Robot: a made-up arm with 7 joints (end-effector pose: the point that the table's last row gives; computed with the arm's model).
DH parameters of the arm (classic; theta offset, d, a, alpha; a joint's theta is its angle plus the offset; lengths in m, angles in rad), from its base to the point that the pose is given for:
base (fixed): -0.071 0 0 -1.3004
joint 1: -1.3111 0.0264 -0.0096 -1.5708
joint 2: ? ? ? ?
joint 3: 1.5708 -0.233 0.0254 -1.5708
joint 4: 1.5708 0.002 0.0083 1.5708
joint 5: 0 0.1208 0.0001 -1.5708
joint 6: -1.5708 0 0.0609 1.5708
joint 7: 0 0.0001 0 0
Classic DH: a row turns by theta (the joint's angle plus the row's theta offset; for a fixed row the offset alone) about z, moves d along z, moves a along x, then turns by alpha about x.
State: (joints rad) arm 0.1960 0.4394 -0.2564 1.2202 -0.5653 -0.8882 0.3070
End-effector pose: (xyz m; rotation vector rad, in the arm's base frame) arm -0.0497 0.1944 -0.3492 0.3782 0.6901 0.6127
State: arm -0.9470 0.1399 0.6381 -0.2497 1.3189 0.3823 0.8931
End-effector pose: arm 0.2708 0.1403 -0.0437 0.8432 -0.6432 1.9570
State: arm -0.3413 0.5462 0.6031 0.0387 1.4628 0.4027 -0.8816
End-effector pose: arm 0.1880 0.2618 -0.1325 1.3060 1.1144 0.3662
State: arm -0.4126 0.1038 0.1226 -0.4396 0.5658 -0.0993 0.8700
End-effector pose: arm 0.2178 0.0474 -0.1277 0.3088 -0.9227 0.9418
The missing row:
joint 2: 1.2915 0.0005 -0.006 1.5708
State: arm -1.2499 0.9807 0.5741 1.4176 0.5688 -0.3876 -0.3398
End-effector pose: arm 0.3059 0.3112 -0.0270 0.6476 0.0530 0.2879
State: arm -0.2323 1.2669 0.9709 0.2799 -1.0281 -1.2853 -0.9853
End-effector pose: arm 0.0725 0.3145 0.0819 1.3192 -1.5124 -0.1353
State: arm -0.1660 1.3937 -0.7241 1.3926 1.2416 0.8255 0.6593
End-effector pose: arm 0.0676 0.4186 -0.0618 -2.4326 -0.6185 0.0996
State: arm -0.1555 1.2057 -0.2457 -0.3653 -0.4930 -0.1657 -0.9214
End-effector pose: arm 0.1871 0.1638 -0.1142 0.6310 0.1498 -1.4563
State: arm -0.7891 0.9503 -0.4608 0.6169 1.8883 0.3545 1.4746
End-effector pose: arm 0.3100 0.2170 -0.1218 2.4171 -1.9661 0.3646
